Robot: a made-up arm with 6 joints. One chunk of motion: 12 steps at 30 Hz.
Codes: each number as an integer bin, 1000 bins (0 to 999) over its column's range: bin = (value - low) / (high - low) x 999, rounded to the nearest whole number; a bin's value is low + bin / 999 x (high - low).
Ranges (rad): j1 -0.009..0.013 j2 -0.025..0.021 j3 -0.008..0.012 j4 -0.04..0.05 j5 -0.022..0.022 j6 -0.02..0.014
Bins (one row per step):
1: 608 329 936 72 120 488
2: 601 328 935 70 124 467
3: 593 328 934 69 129 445
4: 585 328 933 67 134 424
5: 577 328 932 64 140 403
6: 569 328 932 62 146 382
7: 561 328 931 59 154 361
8: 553 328 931 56 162 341
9: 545 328 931 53 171 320
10: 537 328 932 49 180 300
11: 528 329 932 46 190 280
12: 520 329 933 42 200 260
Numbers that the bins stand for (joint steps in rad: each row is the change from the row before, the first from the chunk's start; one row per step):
1: 0.00439 -0.00985 0.01074 -0.03351 -0.01671 -0.00339
2: 0.00424 -0.00990 0.01072 -0.03369 -0.01654 -0.00411
3: 0.00406 -0.00990 0.01070 -0.03378 -0.01632 -0.00485
4: 0.00388 -0.00990 0.01068 -0.03396 -0.01610 -0.00557
5: 0.00371 -0.00990 0.01066 -0.03423 -0.01583 -0.00628
6: 0.00353 -0.00990 0.01066 -0.03441 -0.01557 -0.00700
7: 0.00335 -0.00990 0.01064 -0.03468 -0.01522 -0.00771
8: 0.00318 -0.00990 0.01064 -0.03495 -0.01486 -0.00839
9: 0.00300 -0.00990 0.01064 -0.03523 -0.01447 -0.00911
10: 0.00283 -0.00990 0.01066 -0.03559 -0.01407 -0.00979
11: 0.00263 -0.00985 0.01066 -0.03586 -0.01363 -0.01047
12: 0.00245 -0.00985 0.01068 -0.03622 -0.01319 -0.01115

